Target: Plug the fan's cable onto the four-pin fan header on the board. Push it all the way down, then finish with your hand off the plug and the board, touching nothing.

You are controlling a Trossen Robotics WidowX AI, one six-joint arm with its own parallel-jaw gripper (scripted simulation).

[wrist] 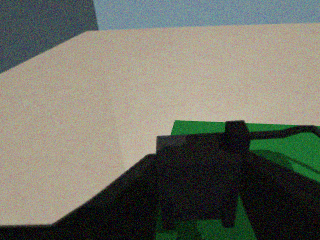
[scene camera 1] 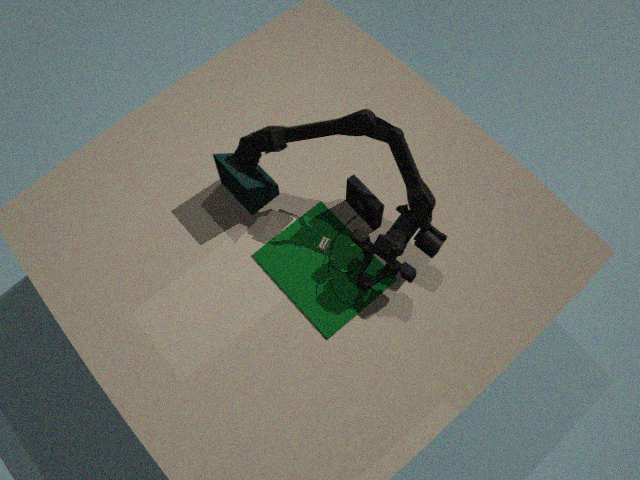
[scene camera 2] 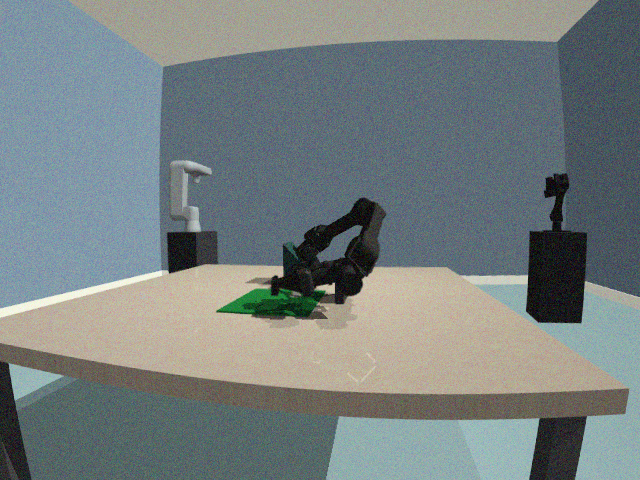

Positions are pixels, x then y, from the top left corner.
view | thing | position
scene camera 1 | gripper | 363,282
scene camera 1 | green board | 328,298
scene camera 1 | black fan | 358,196
